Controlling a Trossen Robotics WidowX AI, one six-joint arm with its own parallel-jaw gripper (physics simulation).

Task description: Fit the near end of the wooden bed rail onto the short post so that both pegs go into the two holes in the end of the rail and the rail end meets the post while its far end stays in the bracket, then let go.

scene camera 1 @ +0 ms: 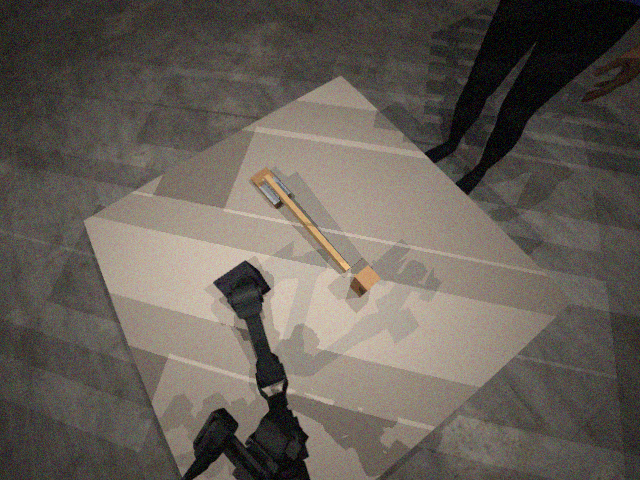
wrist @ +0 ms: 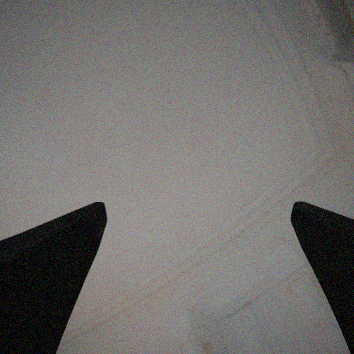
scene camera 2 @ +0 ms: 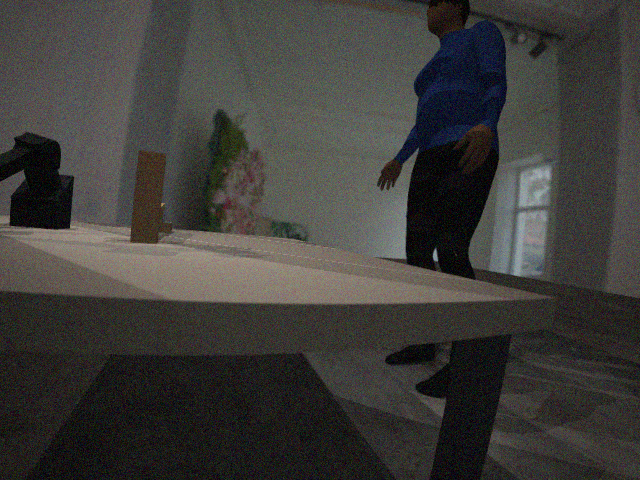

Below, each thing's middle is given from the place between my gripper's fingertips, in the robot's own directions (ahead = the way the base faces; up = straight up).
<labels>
My hand is 410 mm short of the wooden bed rail (scene camera 1: 341,263), 350 mm to the right of it and 470 mm above it.
</labels>
